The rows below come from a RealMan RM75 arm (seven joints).
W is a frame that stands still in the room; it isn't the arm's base.
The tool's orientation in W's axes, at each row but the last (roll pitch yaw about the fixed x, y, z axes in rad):
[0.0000, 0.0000, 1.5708]
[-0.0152, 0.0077, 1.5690]
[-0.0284, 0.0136, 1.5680]
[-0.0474, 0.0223, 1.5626]
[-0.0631, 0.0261, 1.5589]
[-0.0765, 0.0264, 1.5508]
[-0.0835, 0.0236, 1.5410]
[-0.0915, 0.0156, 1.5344]
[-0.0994, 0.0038, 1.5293]
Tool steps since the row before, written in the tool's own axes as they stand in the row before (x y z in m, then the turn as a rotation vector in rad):
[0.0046, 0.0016, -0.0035, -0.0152, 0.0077, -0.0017]
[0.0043, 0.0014, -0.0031, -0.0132, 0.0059, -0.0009]
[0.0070, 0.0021, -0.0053, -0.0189, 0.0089, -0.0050]
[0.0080, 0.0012, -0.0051, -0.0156, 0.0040, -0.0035]
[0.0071, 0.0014, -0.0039, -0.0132, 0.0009, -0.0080]
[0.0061, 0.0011, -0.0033, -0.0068, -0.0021, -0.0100]
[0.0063, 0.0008, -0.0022, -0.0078, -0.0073, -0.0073]
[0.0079, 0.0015, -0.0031, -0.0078, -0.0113, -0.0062]
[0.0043, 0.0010, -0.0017, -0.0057, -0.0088, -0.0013]
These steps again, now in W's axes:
[-0.0016, 0.0046, -0.0035, -0.0077, -0.0152, -0.0017]
[-0.0013, 0.0043, -0.0032, -0.0059, -0.0132, -0.0009]
[-0.0019, 0.0069, -0.0055, -0.0088, -0.0189, -0.0050]
[-0.0009, 0.0079, -0.0053, -0.0040, -0.0156, -0.0033]
[-0.0011, 0.0070, -0.0042, -0.0006, -0.0134, -0.0077]
[-0.0007, 0.0060, -0.0035, 0.0027, -0.0071, -0.0096]
[-0.0004, 0.0063, -0.0024, 0.0076, -0.0082, -0.0065]
[-0.0009, 0.0079, -0.0033, 0.0115, -0.0083, -0.0050]
[-0.0006, 0.0043, -0.0018, 0.0086, -0.0061, -0.0004]

